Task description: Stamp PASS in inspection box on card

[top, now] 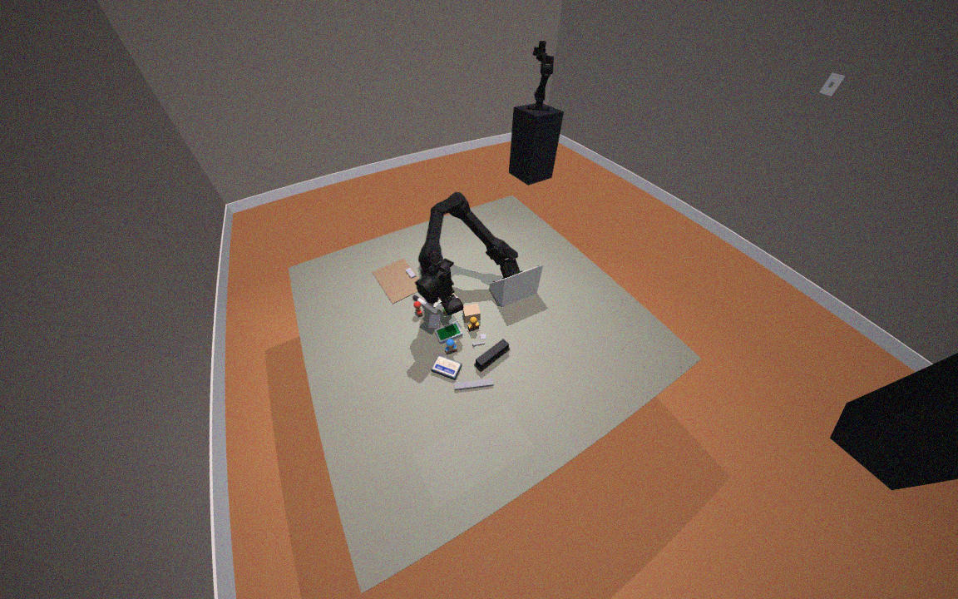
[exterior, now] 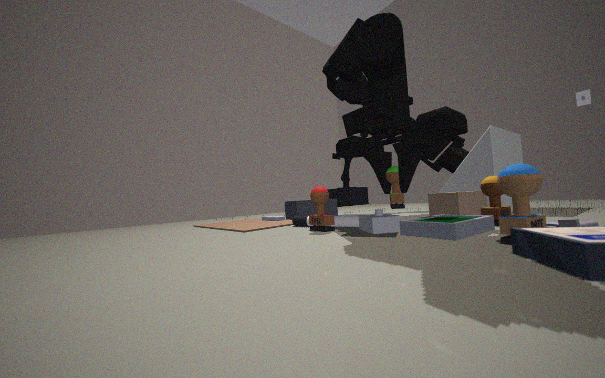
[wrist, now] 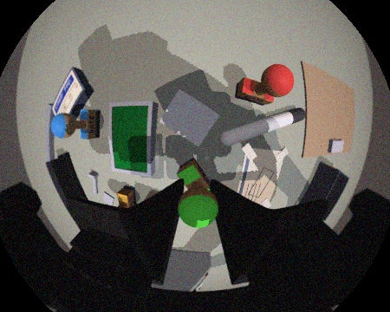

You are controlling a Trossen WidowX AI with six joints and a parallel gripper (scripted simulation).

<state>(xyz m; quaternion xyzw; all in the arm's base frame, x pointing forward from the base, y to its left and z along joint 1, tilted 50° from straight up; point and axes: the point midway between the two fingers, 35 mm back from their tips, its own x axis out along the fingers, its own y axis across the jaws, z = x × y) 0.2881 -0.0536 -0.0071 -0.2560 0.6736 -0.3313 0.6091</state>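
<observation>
The green ink pad lies 40 mm ahead of my gripper tip, 80 mm to the left of it and 40 mm below it. From my gripper tip the other things lie so: pass stamp: right at my gripper tip; then wooden block: 80 mm behind, 60 mm to the left, 30 mm below; then grey block: 60 mm ahead, 10 mm to the left, 30 mm below.
</observation>
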